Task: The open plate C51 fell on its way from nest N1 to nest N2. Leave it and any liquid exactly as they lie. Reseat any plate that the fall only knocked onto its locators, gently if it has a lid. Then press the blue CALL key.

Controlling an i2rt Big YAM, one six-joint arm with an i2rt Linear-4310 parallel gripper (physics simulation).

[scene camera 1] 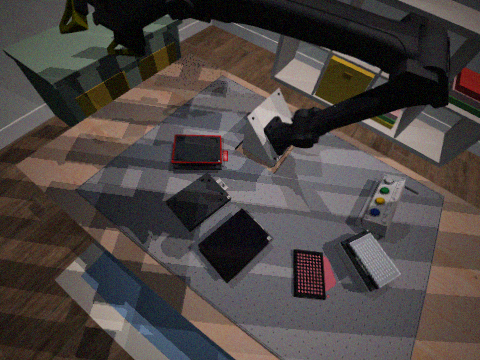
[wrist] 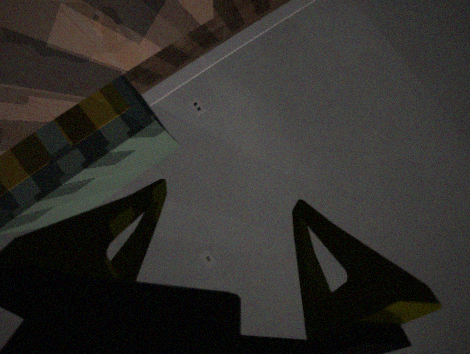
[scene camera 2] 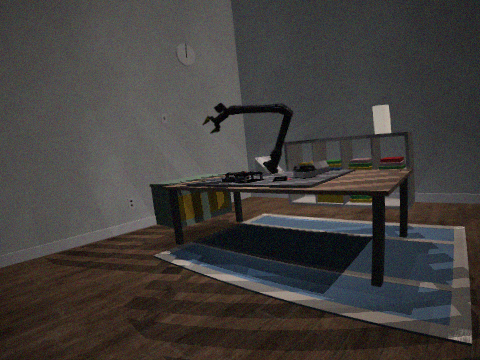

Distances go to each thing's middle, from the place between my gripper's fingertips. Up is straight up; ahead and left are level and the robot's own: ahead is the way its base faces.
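Scene:
Counted from my hand: red-framed dark plate (scene camera 1: 195,149), far below, a fair way behind, a fair way to the left of it; red-welled plate (scene camera 1: 309,282), 41 cm below, 2 cm behind, 64 cm to the left of it.

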